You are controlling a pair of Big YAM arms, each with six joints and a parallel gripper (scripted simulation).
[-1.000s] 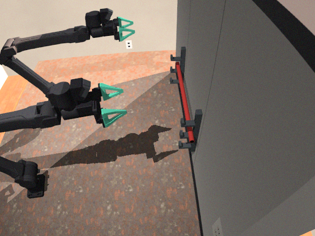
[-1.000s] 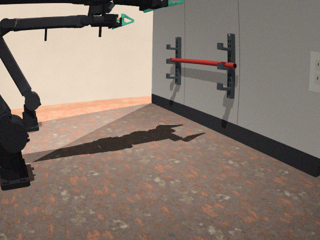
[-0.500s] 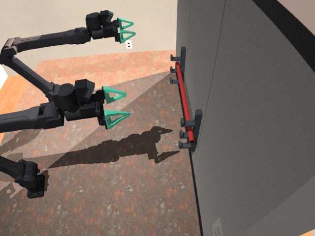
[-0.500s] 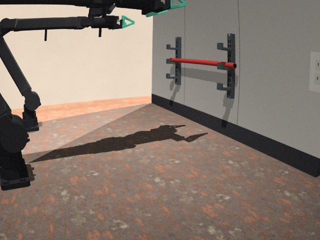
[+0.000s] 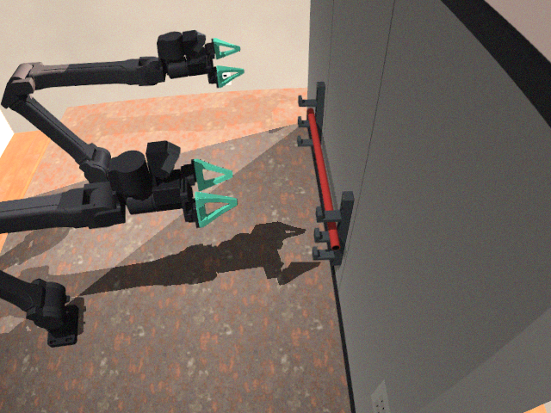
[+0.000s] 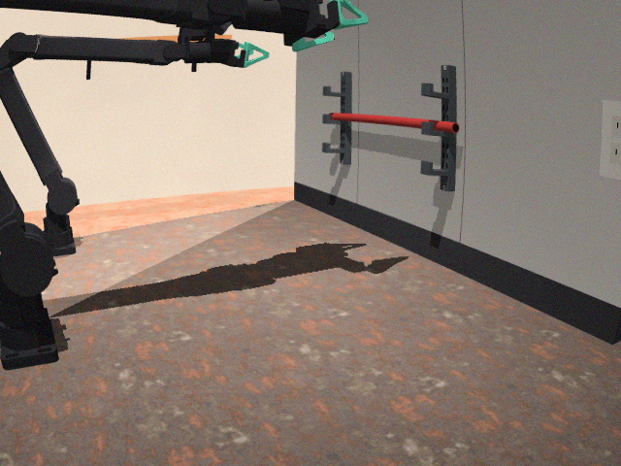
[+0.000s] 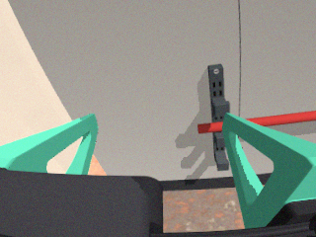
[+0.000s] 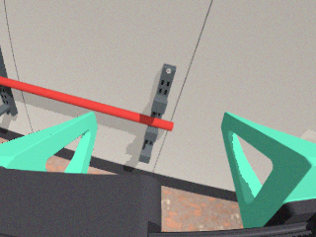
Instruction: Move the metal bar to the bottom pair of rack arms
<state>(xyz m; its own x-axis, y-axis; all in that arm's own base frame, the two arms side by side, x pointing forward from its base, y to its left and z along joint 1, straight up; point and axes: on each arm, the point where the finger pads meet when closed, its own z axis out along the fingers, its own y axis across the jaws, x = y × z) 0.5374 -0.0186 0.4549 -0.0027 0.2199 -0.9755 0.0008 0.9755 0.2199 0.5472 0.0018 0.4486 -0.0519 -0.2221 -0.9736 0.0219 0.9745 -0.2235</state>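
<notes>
Right now my left hand is 26 cm to the left of the red metal bar, 21 cm short of it and 17 cm above it. Also, from my left hand: grey wall (39 cm ahead, 30 cm to the right); dark baseboard (42 cm below, 31 cm to the right, 24 cm ahead).
Now: the red metal bar 210 mm to the left of my right hand, 210 mm ahead of it and 170 mm below it. From my right hand the other things lie so: grey wall 390 mm ahead, 180 mm to the left; dark baseboard 420 mm below, 240 mm ahead, 170 mm to the left.
</notes>
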